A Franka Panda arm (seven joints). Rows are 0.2 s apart.
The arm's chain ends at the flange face. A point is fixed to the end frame.
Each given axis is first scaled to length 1.
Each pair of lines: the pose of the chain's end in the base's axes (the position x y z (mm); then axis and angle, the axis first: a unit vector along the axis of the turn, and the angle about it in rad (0 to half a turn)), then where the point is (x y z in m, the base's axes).
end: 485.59, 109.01, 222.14, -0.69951, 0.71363, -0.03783, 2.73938
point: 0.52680 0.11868 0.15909
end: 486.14, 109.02, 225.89, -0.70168, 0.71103, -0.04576, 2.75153
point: 0.52750 0.11752 0.16277
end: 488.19, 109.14, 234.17, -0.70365, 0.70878, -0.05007, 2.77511
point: 0.52888 0.11628 0.17045
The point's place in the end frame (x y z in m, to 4 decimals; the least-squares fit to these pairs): 0.0058 -0.0178 0.0736
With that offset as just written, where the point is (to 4 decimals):
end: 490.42, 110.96, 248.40, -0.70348, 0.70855, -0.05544, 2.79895
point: 0.5305 0.1164 0.1841
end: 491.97, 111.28, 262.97, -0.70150, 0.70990, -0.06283, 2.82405
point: 0.5316 0.1147 0.1983
